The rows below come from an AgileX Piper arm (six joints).
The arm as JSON. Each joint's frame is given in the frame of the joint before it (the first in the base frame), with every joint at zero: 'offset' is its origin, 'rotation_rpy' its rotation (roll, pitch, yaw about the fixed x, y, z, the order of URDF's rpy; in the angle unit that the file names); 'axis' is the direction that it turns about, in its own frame. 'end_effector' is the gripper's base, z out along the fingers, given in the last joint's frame.
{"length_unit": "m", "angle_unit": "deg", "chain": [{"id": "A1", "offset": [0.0, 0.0, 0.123], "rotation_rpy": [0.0, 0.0, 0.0], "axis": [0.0, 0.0, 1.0]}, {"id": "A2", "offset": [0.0, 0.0, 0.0], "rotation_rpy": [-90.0, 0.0, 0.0], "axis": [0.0, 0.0, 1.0]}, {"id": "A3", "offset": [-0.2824, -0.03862, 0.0], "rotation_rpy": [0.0, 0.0, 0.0], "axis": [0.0, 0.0, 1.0]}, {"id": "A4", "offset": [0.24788, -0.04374, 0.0], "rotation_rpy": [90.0, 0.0, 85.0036], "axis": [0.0, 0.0, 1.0]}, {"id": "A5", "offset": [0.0, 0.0, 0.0], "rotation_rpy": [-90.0, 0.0, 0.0], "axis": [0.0, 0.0, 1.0]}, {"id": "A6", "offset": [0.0, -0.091, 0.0], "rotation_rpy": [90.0, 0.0, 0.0], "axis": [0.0, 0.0, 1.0]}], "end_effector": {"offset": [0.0, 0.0, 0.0], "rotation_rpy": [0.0, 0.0, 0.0]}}
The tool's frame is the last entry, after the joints.
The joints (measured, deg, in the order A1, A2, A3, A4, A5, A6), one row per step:
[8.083, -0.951, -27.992, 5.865, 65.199, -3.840]
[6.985, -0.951, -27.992, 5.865, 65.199, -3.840]
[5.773, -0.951, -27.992, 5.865, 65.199, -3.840]
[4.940, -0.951, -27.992, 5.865, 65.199, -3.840]
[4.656, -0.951, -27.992, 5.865, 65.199, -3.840]
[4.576, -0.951, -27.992, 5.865, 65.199, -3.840]
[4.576, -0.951, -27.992, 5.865, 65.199, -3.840]
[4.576, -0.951, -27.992, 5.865, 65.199, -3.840]
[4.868, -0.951, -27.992, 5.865, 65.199, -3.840]
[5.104, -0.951, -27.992, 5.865, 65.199, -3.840]
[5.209, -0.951, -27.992, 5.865, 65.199, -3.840]
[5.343, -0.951, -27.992, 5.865, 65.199, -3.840]
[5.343, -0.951, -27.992, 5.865, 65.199, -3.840]
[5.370, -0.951, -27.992, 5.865, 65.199, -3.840]
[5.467, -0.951, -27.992, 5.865, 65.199, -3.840]
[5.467, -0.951, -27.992, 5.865, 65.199, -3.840]
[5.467, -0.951, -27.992, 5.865, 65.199, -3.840]
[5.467, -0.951, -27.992, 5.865, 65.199, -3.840]
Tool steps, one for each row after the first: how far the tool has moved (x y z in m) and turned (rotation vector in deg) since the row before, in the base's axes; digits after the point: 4 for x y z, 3 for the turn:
[0.0001, 0.0002, 0.0000, 0.000, 0.000, -1.098]
[0.0002, 0.0002, 0.0000, 0.000, 0.000, -1.212]
[0.0001, 0.0002, 0.0000, 0.000, 0.000, -0.833]
[0.0000, 0.0001, 0.0000, 0.000, 0.000, -0.284]
[0.0000, 0.0000, 0.0000, 0.000, 0.000, -0.080]
[0.0000, 0.0000, 0.0000, 0.000, 0.000, 0.000]
[0.0000, 0.0000, 0.0000, 0.000, 0.000, 0.000]
[0.0000, -0.0001, 0.0000, 0.000, 0.000, 0.292]
[0.0000, 0.0000, 0.0000, 0.000, 0.000, 0.236]
[0.0000, 0.0000, 0.0000, 0.000, 0.000, 0.105]
[0.0000, 0.0000, 0.0000, 0.000, 0.000, 0.134]
[0.0000, 0.0000, 0.0000, 0.000, 0.000, 0.000]
[0.0000, 0.0000, 0.0000, 0.000, 0.000, 0.027]
[0.0000, 0.0000, 0.0000, 0.000, 0.000, 0.097]
[0.0000, 0.0000, 0.0000, 0.000, 0.000, 0.000]
[0.0000, 0.0000, 0.0000, 0.000, 0.000, 0.000]
[0.0000, 0.0000, 0.0000, 0.000, 0.000, 0.000]

